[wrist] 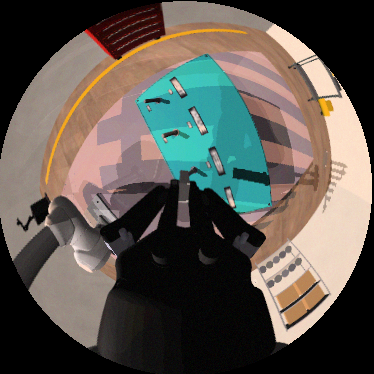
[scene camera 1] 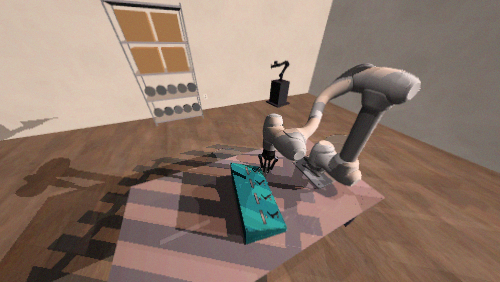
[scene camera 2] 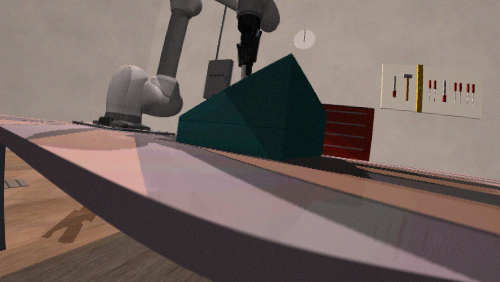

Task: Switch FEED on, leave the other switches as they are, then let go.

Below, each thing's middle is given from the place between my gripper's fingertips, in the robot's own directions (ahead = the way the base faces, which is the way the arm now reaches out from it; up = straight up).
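Labels:
Hand at present 110 mm above the teal switch panel (scene camera 1: 256, 211), 110 mm short of it and 10 mm to the right of it.

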